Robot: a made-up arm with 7 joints. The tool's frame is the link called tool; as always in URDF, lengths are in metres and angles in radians. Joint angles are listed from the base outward.
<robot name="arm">
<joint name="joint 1" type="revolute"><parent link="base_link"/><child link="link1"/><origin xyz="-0.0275 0.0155 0.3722"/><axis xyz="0 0 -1"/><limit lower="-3.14" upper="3.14"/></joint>
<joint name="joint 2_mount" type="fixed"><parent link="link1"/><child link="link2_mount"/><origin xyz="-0.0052 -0.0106 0.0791"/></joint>
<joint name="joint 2" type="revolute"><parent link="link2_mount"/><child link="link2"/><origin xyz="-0.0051 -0.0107 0.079"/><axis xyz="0 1 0"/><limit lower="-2.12" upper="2.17"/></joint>
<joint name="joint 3" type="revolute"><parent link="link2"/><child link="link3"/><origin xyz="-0.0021 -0.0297 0.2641"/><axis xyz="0 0 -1"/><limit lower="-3.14" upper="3.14"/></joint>
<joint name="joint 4" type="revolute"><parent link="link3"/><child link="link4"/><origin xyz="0.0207 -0.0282 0.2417"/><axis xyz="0 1 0"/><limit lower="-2.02" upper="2.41"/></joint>
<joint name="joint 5" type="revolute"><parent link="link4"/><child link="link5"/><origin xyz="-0.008 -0.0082 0.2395"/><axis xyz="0 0 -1"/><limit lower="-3.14" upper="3.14"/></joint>
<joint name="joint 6" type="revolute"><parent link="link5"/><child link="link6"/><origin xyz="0.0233 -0.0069 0.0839"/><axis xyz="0 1 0"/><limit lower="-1.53" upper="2.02"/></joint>
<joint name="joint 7" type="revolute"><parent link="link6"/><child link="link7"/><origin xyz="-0.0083 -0.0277 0.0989"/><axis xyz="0 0 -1"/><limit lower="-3.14" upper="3.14"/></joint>
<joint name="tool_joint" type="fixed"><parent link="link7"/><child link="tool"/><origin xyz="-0.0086 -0.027 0.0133" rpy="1.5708 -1.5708 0"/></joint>
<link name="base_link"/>
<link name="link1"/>
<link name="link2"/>
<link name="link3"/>
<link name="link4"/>
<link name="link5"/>
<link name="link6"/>
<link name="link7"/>
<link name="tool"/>
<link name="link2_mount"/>
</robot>
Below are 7 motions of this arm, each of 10 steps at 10 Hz.
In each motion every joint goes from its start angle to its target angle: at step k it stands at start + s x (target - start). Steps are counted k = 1, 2, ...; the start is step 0. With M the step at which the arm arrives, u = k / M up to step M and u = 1 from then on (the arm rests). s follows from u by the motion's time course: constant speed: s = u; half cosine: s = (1 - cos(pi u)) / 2; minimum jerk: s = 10 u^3 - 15 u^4 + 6 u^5.
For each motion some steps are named. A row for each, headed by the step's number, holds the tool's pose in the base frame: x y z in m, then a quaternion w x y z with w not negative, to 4 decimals.
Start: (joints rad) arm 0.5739 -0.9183 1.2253 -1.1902 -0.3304 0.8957 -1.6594
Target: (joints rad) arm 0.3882 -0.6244 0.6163 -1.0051 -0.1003 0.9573 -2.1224
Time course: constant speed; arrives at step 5
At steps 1, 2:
1: -0.5368 0.5242 0.9117 0.5074 0.2077 -0.3574 0.7561
2: -0.5704 0.4767 0.9420 0.4472 0.2759 -0.2881 0.8006

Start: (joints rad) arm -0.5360 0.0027 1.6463 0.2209 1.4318 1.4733 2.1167
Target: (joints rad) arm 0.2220 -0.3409 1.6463 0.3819 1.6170 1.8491 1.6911
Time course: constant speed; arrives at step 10
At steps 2, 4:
2: -0.2049 -0.2056 1.3678 0.2041 -0.0393 0.3470 -0.9145
4: -0.2923 -0.1922 1.3419 0.1288 0.0625 0.3328 -0.9321

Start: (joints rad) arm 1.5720 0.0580 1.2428 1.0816 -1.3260 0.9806 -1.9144
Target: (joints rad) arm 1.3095 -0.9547 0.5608 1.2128 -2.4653 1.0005 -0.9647
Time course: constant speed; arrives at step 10
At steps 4, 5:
4: -0.3152 -0.0462 1.2413 0.2343 -0.7337 0.3055 -0.5599
5: -0.2988 0.0104 1.2552 0.1843 -0.7716 0.2182 -0.5684

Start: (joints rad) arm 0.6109 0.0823 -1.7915 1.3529 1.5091 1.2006 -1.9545
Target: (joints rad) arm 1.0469 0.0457 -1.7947 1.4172 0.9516 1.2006 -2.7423
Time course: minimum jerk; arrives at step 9
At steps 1, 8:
1: 0.2687 0.2099 1.1313 0.4369 0.8991 0.0030 -0.0273
8: 0.3146 0.1293 1.0310 0.0529 -0.9554 0.1379 0.2559

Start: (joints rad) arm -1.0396 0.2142 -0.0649 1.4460 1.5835 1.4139 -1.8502
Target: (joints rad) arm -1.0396 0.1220 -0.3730 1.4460 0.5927 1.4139 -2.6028
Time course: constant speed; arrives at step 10
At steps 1, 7, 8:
1: 0.3670 0.3037 1.0221 0.5827 0.7980 -0.0801 -0.1314
7: 0.2826 0.3385 0.9535 0.2899 0.8903 0.0850 -0.3406
8: 0.2623 0.3453 0.9452 0.2424 0.8862 0.1031 -0.3811

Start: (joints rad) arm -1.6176 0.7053 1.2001 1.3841 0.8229 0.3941 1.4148
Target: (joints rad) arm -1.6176 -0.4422 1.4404 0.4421 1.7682 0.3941 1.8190
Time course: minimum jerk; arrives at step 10
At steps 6, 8, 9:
6: 0.3338 -0.0569 1.3755 0.7570 -0.5402 -0.1974 -0.3102
8: 0.2500 -0.3543 1.3596 0.7034 -0.4904 -0.1221 -0.4999
9: 0.2322 -0.4089 1.3430 0.6901 -0.4804 -0.0969 -0.5325

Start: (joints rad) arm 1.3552 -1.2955 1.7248 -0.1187 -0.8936 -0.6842 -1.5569
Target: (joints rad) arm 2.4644 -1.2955 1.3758 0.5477 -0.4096 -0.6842 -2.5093
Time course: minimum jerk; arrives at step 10
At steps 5, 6, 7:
5: 0.1384 0.9320 0.7038 0.8667 -0.2340 -0.0375 0.4389
6: 0.2717 0.8923 0.7147 0.9032 -0.1689 -0.0200 0.3941
7: 0.3772 0.8404 0.7273 0.9285 -0.1095 -0.0144 0.3546

